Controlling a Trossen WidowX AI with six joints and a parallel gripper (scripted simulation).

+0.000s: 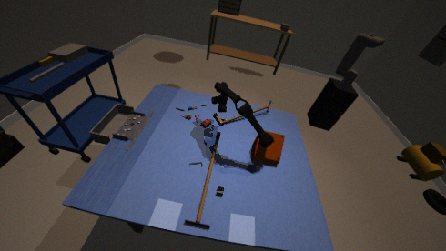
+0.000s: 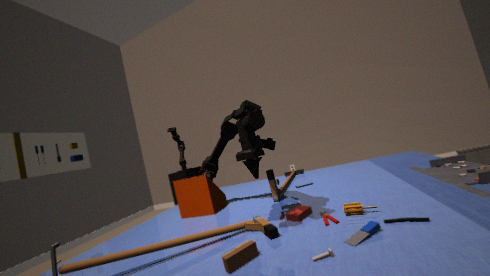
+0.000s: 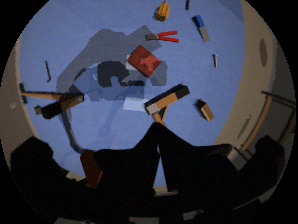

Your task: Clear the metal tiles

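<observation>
Now: gripper tip 70 mm past the long scraper, 520 mm to the right of it and 90 mm above it. Round my gripper tip: wooden block (10 mm ahead, 220 mm to the right, 140 mm below); then red block (100 mm ahead, 40 mm to the left, 150 mm below); then yellow screwdriver (280 mm ahead, 30 mm to the left, 140 mm below).
</observation>
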